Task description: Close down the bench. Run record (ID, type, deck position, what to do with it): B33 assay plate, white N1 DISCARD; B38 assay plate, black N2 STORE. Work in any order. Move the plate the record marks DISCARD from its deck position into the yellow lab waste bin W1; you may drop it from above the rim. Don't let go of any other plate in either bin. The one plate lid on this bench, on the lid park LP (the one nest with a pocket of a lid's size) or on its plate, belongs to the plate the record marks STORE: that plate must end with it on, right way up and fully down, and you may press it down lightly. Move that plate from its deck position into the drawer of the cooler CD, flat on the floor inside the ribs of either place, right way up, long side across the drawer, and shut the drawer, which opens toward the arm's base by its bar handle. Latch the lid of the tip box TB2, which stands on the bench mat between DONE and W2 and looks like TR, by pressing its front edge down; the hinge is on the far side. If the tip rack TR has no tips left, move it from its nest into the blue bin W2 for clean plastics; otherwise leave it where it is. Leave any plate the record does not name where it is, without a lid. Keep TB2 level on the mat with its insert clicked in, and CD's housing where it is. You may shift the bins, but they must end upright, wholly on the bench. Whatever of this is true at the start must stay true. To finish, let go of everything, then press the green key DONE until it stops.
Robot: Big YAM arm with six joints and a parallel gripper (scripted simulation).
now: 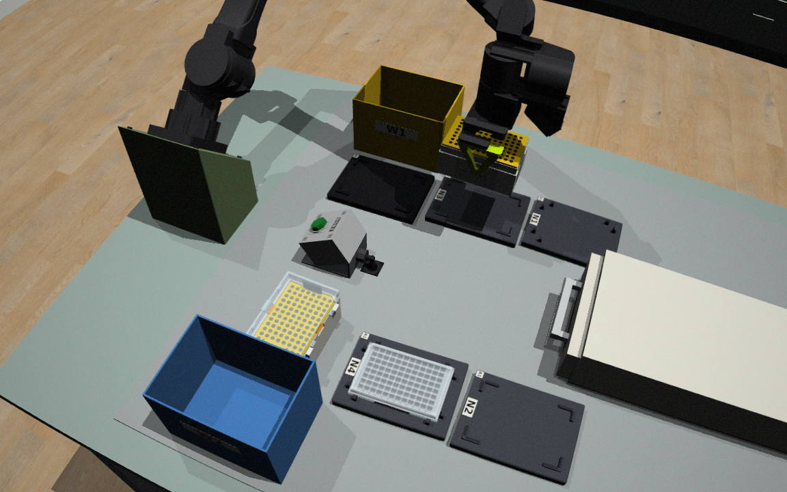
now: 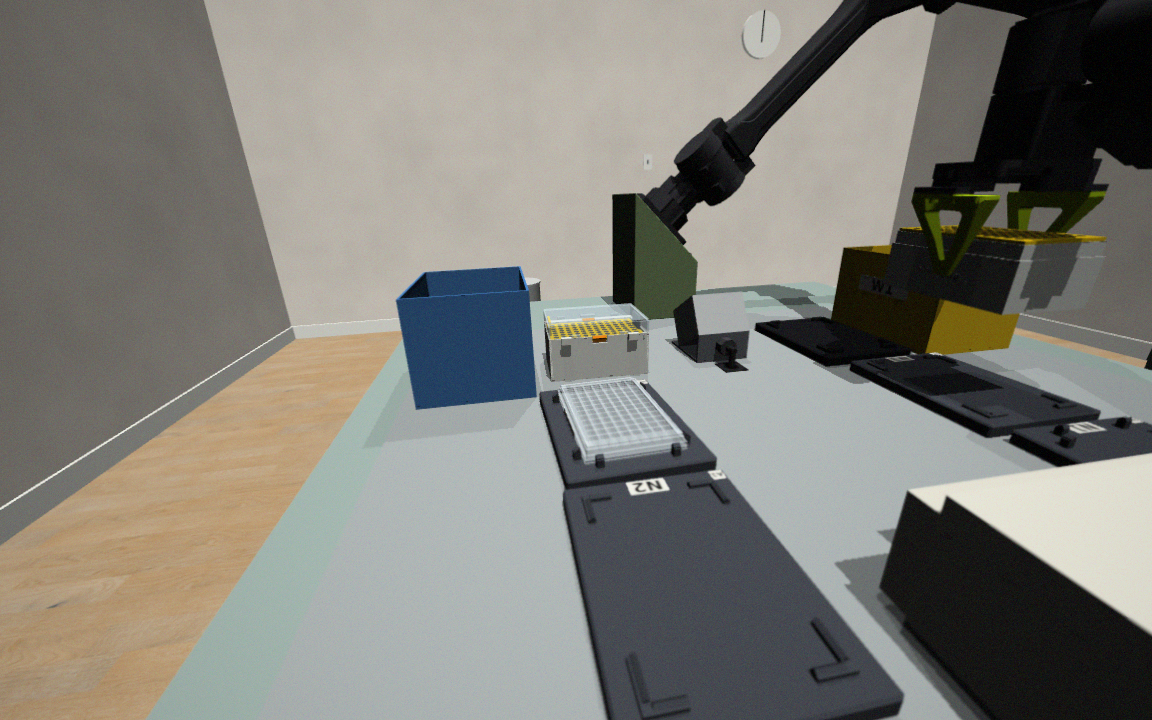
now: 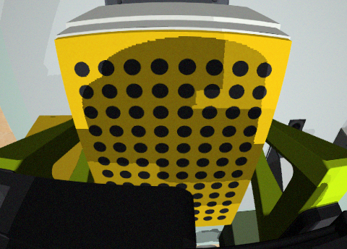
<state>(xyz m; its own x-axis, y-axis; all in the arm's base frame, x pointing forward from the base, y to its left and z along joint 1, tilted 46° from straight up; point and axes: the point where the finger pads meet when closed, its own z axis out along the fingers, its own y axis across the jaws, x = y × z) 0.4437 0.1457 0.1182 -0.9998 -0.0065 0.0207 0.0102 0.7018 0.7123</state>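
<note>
Now: the blue bin W2 500 mm to the right of my hand, 170 mm behind it and 100 mm below it. From my hand the other things lie so: black lid park (170 mm behind, 130 mm below, 10 mm to the right); then nest N3 (130 mm below, 10 mm ahead); then tip rack TR (10 mm to the right, 10 mm behind, 10 mm above).
</note>
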